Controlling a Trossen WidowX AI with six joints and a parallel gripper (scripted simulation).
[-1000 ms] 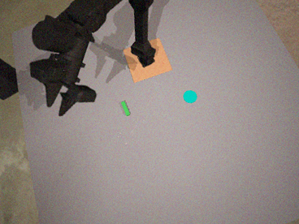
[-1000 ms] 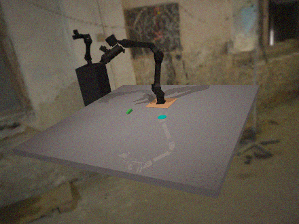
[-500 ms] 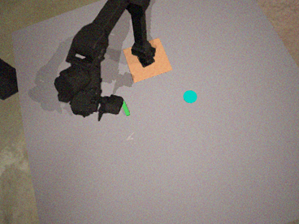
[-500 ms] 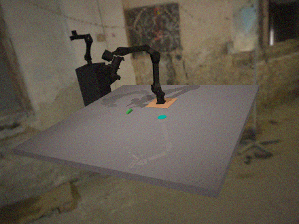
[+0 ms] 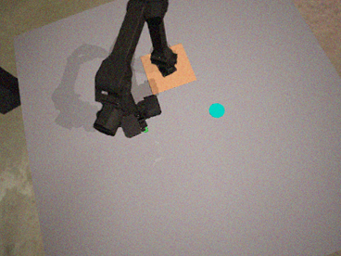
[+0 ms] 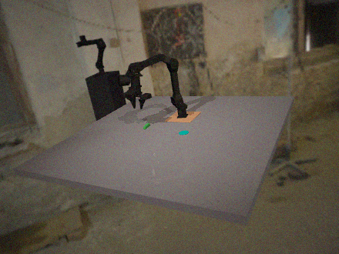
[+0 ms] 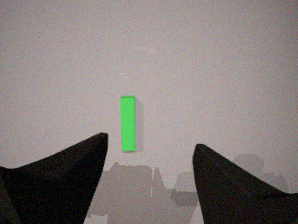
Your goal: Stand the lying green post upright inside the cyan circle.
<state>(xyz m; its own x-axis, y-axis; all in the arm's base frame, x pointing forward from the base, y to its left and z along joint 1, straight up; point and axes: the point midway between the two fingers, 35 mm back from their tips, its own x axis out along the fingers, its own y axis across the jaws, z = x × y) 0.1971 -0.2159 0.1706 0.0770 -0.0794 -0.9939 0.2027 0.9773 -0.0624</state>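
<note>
The green post is 3 cm behind my gripper tip, 2 cm to the left of it and 13 cm below it. Also, from my gripper tip: cyan circle 6 cm ahead, 30 cm to the left, 14 cm below.
</note>
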